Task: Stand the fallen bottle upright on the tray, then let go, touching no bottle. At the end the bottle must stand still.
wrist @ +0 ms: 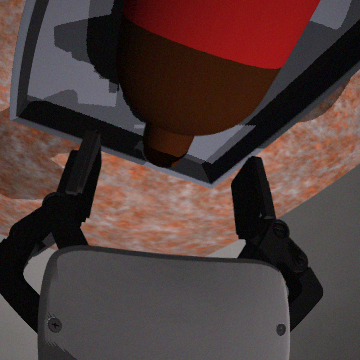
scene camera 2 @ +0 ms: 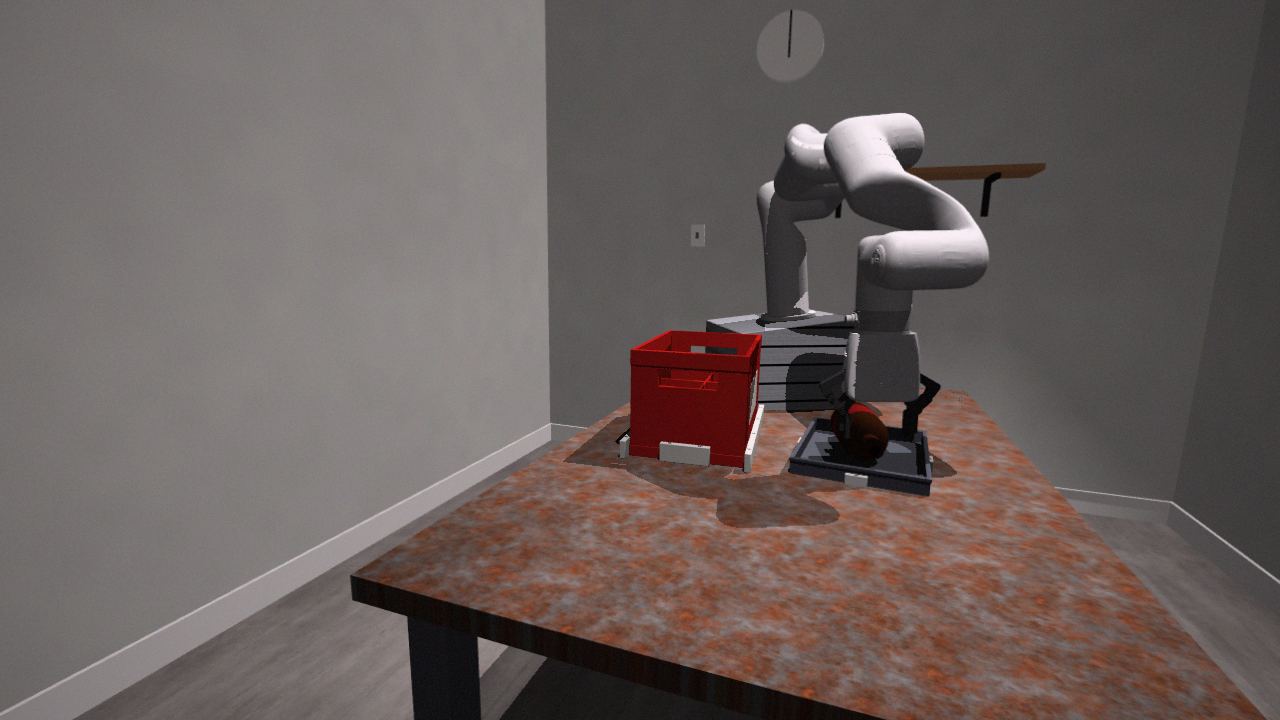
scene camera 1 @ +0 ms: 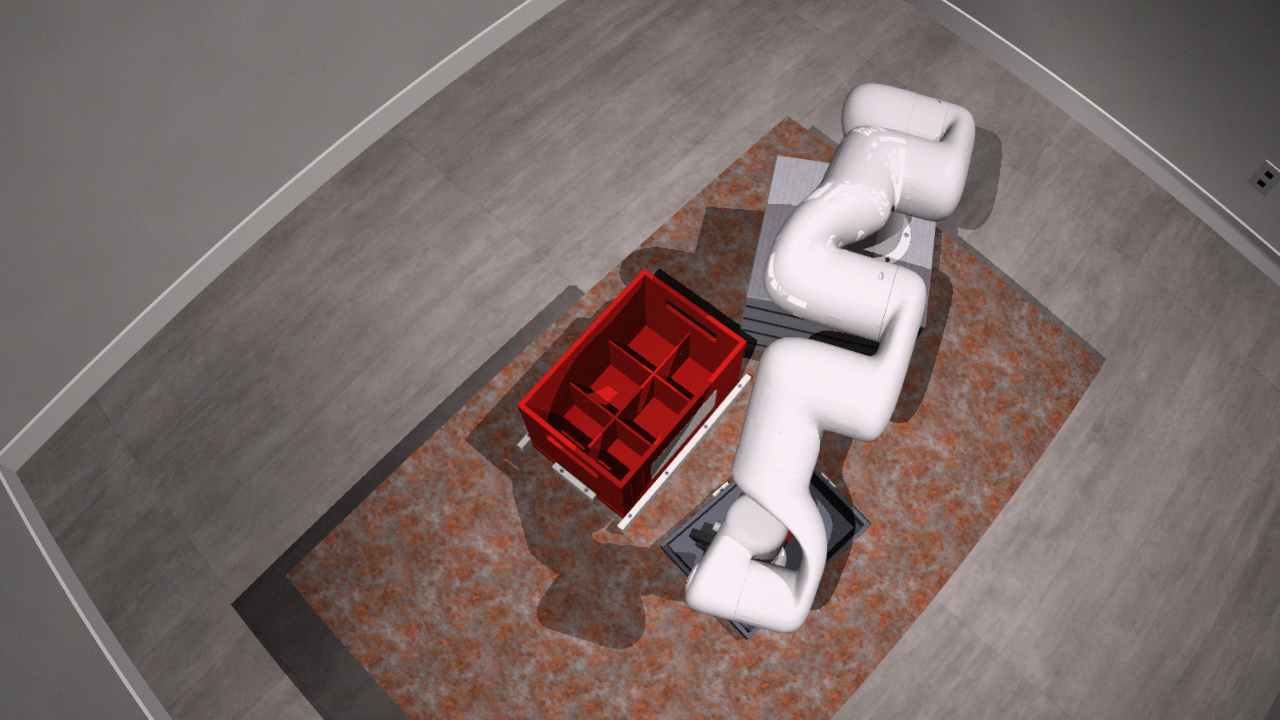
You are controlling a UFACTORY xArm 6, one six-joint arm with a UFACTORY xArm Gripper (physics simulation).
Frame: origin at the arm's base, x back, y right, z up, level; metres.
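Seen in the pictures: gripper, between the fingertips: point(wrist: 172, 157) point(scene camera 2: 875, 437); arm's base, origin of its link: point(scene camera 2: 788, 317).
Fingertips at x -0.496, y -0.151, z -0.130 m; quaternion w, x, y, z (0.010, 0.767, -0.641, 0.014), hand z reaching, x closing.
Note:
Pixels of each thing's top centre, then the offset from my fingertips to it.
- fallen bottle, centre of its top: point(wrist: 209, 86) point(scene camera 2: 864, 412) dz +0.021, dx +0.062, dy +0.012 m
- dark grey tray, centre of its top: point(wrist: 212, 18) point(scene camera 1: 767, 535) point(scene camera 2: 863, 442) dz -0.032, dx +0.073, dy +0.008 m
- tall red crate, centre of its top: point(scene camera 1: 633, 373) point(scene camera 2: 703, 341) dz +0.117, dx +0.100, dy +0.284 m
The fallen bottle point(scene camera 2: 861, 433) point(wrist: 200, 95), brown with a red band, lies on its side on the dark grey tray point(scene camera 1: 683, 545) point(scene camera 2: 895, 481) point(wrist: 42, 80). Its neck points towards scene camera 2 and, in the wrist view, towards a tray corner at the gripper side. In scene camera 1 the arm hides nearly all of it. My gripper point(scene camera 2: 878, 429) point(wrist: 172, 157) is open and empty, pointing down low over the tray. In the wrist view the neck shows in the gap between the fingertips; whether a finger touches the bottle I cannot tell.
A tall red crate point(scene camera 1: 631, 480) point(scene camera 2: 693, 411) with inner dividers stands beside the tray, with white rails point(scene camera 1: 684, 452) along its foot. The arm's grey base block point(scene camera 1: 787, 179) point(scene camera 2: 778, 358) stands behind. The tray's raised walls surround the bottle.

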